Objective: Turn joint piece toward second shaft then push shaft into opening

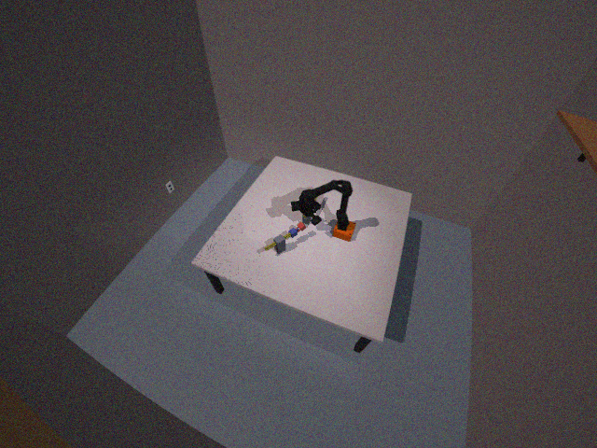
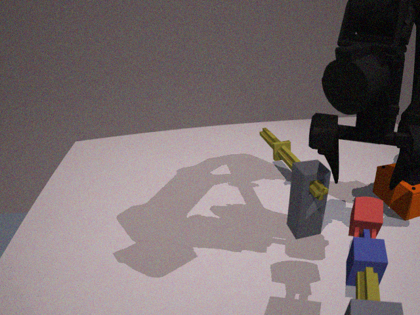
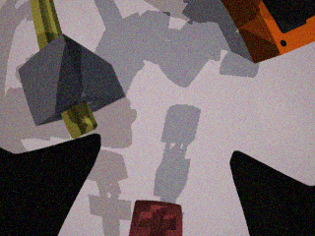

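The red joint piece lies 7 cm to the left of my gripper tip, 5 cm ahead of it and 1 cm below it.
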